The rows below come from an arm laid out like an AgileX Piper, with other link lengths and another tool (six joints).
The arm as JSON. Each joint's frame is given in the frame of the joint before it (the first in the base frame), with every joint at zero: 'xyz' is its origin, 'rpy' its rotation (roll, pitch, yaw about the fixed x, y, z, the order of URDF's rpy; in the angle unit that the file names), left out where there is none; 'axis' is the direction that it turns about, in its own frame. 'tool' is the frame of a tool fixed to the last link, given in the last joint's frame.
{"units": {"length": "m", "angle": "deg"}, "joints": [
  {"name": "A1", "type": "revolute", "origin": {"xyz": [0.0, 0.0, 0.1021]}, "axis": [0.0, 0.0, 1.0]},
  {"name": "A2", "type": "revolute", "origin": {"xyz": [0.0, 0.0, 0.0], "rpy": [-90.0, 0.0, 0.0]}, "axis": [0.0, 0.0, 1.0]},
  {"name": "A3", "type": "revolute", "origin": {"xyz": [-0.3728, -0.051, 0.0]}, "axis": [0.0, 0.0, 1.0]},
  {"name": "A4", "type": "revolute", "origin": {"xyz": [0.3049, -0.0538, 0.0], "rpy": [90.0, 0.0, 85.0]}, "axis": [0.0, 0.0, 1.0]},
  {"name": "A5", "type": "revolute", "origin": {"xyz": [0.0, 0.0, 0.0], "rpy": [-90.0, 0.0, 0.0]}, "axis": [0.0, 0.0, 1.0]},
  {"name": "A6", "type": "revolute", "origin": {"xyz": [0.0, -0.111, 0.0], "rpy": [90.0, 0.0, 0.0]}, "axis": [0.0, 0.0, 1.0]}
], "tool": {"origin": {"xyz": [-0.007, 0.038, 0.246], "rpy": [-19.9, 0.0, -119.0]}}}
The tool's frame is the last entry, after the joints.
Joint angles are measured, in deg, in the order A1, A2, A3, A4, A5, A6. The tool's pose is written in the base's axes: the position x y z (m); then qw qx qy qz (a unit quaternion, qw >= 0). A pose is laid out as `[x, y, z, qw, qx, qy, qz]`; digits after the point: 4 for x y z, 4 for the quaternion.
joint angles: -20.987, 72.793, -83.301, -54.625, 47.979, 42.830
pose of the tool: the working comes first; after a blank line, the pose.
Where each joint sits with the arm in this pose, in the base's axes (m; each line is computed from the numbers above, not from the rounded line before):
A1: 0.0000 0.0000 0.1021
A2: 0.0000 0.0000 0.1021
A3: -0.0575 0.0221 0.4733
A4: 0.2133 -0.0818 0.5818
A5: 0.2133 -0.0818 0.5818
A6: 0.2679 -0.1748 0.5557
the tool: 0.4224 -0.3612 0.4973

[0.4224, -0.3612, 0.4973, 0.1297, 0.4382, -0.7384, 0.4960]
